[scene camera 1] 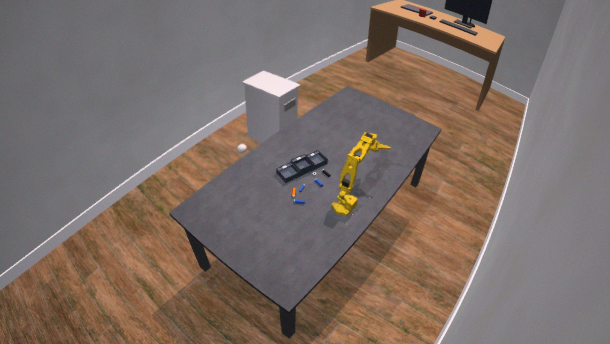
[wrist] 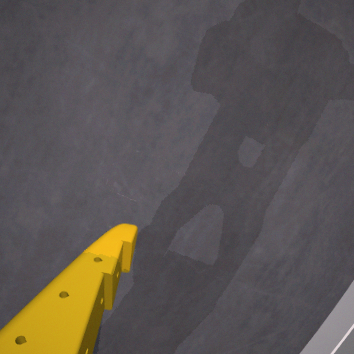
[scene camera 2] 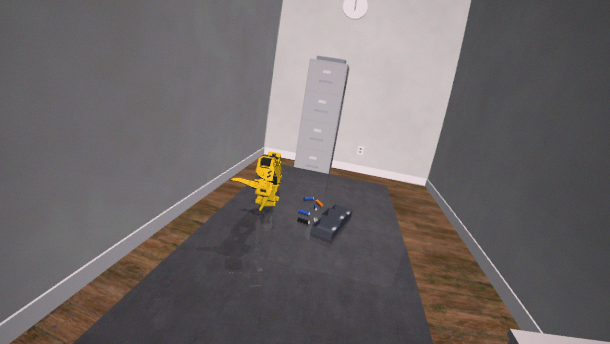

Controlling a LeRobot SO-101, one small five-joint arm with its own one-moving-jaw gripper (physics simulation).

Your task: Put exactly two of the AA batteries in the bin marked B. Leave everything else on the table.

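Places are measured from the arm's base along level axes (x right, y ahead, z up), in centimetres.
Where they show: hand, tool point: (scene camera 1: 369,152) (wrist: 134,242) (scene camera 2: 259,209); arm's base, link origin: (scene camera 1: 340,204) (scene camera 2: 271,201).
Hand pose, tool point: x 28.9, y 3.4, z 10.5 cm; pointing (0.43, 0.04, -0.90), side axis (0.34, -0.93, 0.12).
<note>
Things, the pixels of their centre, and the offset from my tool point. Level surfaces: height alone.
- dark tray, body centre: (scene camera 2: 333,218) (scene camera 1: 302,164) dz -8.2, dx -21.0, dy +25.0 cm
- blue battery, body centre: (scene camera 2: 304,212) (scene camera 1: 318,182) dz -9.8, dx -24.4, dy +12.5 cm
- orange battery-like piece, body centre: (scene camera 1: 293,192) (scene camera 2: 319,203) dz -9.8, dx -37.1, dy +17.3 cm
- small pale ring, body centre: (scene camera 2: 315,219) (scene camera 1: 314,174) dz -10.1, dx -20.7, dy +17.8 cm
- dark table, surface height: dz -10.5 cm
A dark tray (scene camera 1: 307,171) (scene camera 2: 324,233) has three compartments; its labels are too small to read, so I cannot tell which is B. Beside it lie a blue battery (scene camera 1: 318,183) (scene camera 2: 303,212), another blue one (scene camera 1: 299,202) (scene camera 2: 309,198), and a smaller blue one (scene camera 1: 302,188) (scene camera 2: 315,206). An orange battery-like piece (scene camera 1: 293,192) (scene camera 2: 319,203) and a black one (scene camera 1: 326,173) (scene camera 2: 303,220) lie nearby. My gripper (scene camera 1: 382,146) (scene camera 2: 246,194) is fully open and empty above the table, away from batteries and tray. In the wrist view one notched jaw (wrist: 100,270) shows.
A small pale ring (scene camera 1: 314,173) (scene camera 2: 315,219) lies between the black piece and the tray. The yellow arm's base (scene camera 1: 345,204) stands near one long edge of the dark table (scene camera 1: 240,225) (scene camera 2: 240,305). The arm's shadow falls across the tabletop in the wrist view.
</note>
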